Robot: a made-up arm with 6 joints.
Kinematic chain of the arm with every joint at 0, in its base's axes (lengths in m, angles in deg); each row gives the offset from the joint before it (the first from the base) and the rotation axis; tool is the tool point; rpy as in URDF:
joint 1: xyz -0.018 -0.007 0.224 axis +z
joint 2: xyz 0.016 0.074 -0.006 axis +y
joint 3: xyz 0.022 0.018 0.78 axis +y
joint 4: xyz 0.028 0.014 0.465 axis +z
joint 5: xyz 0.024 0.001 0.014 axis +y
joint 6: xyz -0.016 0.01 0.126 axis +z
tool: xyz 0.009 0.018 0.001 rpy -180 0 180
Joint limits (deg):
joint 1: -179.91..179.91
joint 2: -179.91..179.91
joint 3: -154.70..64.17
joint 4: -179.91..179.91
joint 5: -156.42..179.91
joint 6: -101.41..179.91
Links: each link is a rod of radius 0.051 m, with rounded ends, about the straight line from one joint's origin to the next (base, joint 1, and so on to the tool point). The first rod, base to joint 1, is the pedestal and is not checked.
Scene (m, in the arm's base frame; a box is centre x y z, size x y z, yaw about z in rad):
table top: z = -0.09
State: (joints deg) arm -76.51 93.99 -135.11 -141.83 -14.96 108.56
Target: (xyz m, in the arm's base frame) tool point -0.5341 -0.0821 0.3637
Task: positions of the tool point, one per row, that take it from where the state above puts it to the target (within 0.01 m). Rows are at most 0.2 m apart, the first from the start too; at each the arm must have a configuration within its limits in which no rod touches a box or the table.
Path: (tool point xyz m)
1: 0.2302 -0.2522 0.7296
2: 0.1838 -0.0807 0.7869
3: 0.0754 0.0612 0.8032
4: -0.0752 0.1492 0.7786
5: -0.2392 0.1710 0.7158
6: -0.3860 0.1280 0.6204
7: -0.4897 0.0354 0.5000
8: -0.5341 -0.0821 0.3637

